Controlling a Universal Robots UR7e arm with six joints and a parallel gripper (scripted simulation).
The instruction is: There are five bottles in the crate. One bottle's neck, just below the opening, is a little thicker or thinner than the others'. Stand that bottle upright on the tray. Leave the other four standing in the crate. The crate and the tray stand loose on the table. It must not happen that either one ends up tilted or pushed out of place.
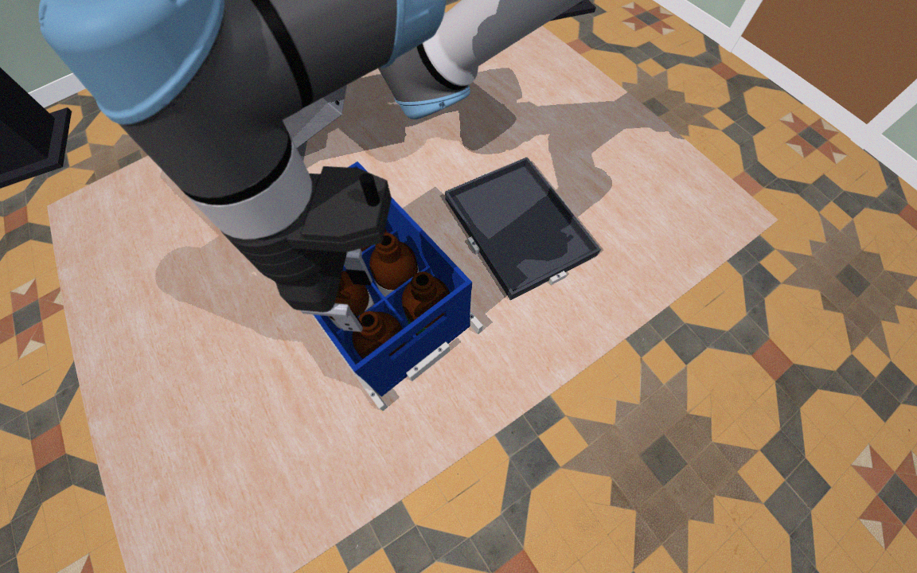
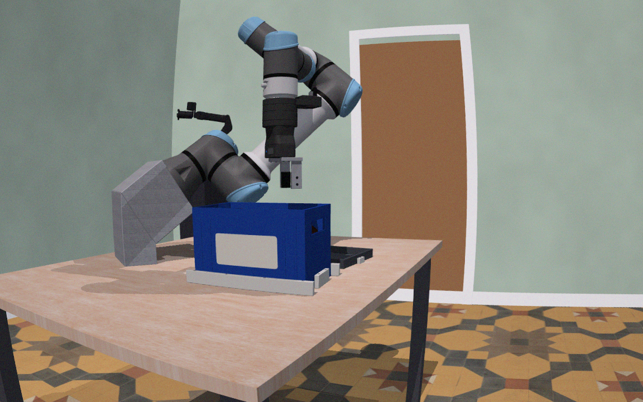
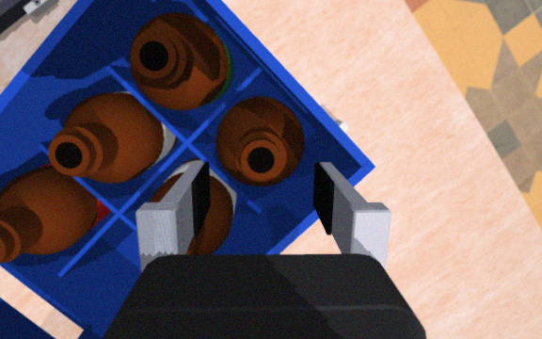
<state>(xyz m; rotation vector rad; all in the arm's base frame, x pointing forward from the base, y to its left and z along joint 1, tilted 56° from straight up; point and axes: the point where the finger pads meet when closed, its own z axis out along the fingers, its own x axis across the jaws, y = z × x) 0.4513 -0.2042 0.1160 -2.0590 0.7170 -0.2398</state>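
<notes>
The blue crate is 150 mm below my hand, 100 mm behind it and 10 mm to the left of it. From my hand the other things lie so: glass bottle 190 mm behind, 150 mm below, 30 mm to the left; dark tray 310 mm to the left, 220 mm below, 150 mm behind.
</notes>
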